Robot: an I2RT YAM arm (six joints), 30 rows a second.
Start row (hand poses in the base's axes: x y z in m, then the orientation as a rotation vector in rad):
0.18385, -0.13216, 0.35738, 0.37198, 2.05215, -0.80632
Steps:
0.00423, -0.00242, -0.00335, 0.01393, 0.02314, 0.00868
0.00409, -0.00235, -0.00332, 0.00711, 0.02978, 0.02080
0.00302, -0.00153, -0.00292, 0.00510, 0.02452, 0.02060
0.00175, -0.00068, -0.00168, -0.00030, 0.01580, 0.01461
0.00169, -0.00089, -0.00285, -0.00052, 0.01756, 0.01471
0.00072, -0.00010, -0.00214, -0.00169, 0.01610, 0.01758
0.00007, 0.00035, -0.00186, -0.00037, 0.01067, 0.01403
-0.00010, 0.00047, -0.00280, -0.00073, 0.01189, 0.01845
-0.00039, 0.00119, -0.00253, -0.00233, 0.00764, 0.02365
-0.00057, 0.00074, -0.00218, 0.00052, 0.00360, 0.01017
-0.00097, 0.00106, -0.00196, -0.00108, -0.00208, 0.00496
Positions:
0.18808, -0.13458, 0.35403, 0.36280, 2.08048, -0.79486
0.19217, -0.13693, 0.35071, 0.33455, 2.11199, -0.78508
0.19519, -0.13846, 0.34779, 0.30686, 2.13739, -0.77555
0.19694, -0.13914, 0.34611, 0.28554, 2.15200, -0.77228
0.19863, -0.14003, 0.34326, 0.26329, 2.16802, -0.76962
0.19935, -0.14013, 0.34112, 0.23762, 2.18192, -0.76608
0.19942, -0.13978, 0.33926, 0.21828, 2.19125, -0.76154
0.19932, -0.13931, 0.33646, 0.19337, 2.20123, -0.75519
0.19893, -0.13812, 0.33393, 0.16326, 2.20600, -0.74656
0.19836, -0.13738, 0.33175, 0.15096, 2.20888, -0.74123
0.19739, -0.13632, 0.32979, 0.14560, 2.20610, -0.73922

